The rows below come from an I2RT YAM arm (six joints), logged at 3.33 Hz.
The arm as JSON. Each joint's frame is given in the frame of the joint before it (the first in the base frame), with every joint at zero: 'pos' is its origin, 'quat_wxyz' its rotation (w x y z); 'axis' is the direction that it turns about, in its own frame. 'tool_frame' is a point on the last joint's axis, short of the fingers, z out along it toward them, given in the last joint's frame.
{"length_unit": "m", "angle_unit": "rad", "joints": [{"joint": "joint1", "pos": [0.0, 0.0, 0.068], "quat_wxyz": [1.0, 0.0, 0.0, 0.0], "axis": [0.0, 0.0, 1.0]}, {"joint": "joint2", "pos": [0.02, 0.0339, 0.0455], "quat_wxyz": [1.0, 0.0, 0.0, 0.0], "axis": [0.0, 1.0, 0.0]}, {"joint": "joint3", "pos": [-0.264, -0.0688, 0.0], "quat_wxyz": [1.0, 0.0, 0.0, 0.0], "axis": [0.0, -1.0, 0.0]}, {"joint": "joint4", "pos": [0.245, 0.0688, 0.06], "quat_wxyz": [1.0, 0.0, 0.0, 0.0], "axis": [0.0, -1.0, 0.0]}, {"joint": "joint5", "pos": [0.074, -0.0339, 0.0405], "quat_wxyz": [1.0, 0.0, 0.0, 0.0], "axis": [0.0, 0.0, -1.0]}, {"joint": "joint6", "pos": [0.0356, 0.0, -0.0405], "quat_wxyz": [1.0, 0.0, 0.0, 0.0], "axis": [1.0, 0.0, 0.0]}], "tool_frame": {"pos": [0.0, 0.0, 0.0], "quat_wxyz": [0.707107, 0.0, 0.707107, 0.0]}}
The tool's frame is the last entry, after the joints.
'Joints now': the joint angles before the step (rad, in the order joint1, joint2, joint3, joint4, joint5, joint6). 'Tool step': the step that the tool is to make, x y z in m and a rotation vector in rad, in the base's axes. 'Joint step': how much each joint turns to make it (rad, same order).
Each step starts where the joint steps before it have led.
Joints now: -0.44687, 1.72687, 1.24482, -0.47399, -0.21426, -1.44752
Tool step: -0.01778, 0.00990, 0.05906, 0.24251, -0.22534, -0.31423
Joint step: 0.00042, -0.16568, -0.00100, 0.04144, -0.03167, 0.45694
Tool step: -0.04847, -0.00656, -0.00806, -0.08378, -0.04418, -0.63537
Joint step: -0.03002, -0.17118, -0.21184, 0.11841, 0.49976, 0.34949
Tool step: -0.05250, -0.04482, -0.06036, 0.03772, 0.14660, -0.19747
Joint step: -0.22027, 0.01513, -0.19172, 0.07797, 0.01677, -0.05361
